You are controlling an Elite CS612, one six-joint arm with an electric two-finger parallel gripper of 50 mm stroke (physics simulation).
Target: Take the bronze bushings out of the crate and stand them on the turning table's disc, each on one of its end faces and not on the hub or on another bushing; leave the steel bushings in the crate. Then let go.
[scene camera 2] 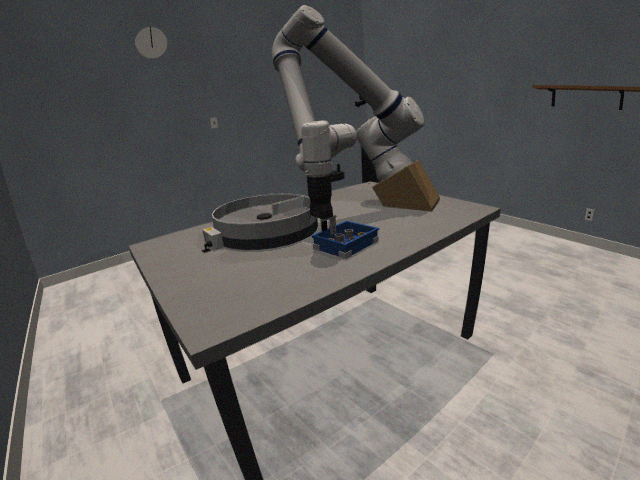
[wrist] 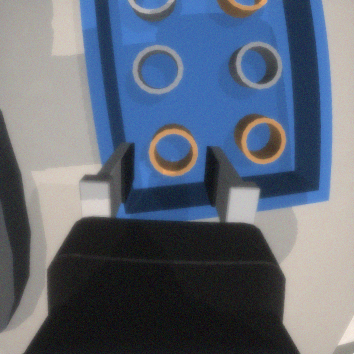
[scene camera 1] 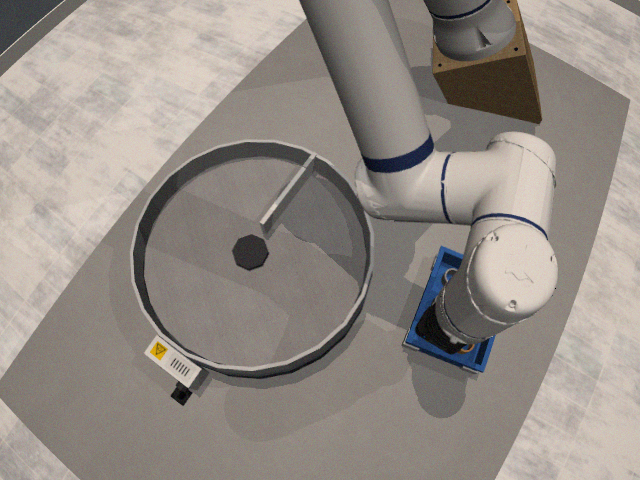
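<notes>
My gripper is open and empty, low over one end of the blue crate. In the wrist view, its fingers appear on either side of a bronze bushing, apart from it; how deep the tips reach is unclear. A second bronze bushing stands beyond the right finger, and a third bronze bushing is cut off at the top. Steel bushings stand farther in. The disc shows no bushing around its dark hub.
A raised rim surrounds the disc, and a straight bar runs from it towards the hub. A white box with a warning label sits outside the rim. The crate stands beside the turning table; the arm hides part of it in scene camera 1.
</notes>
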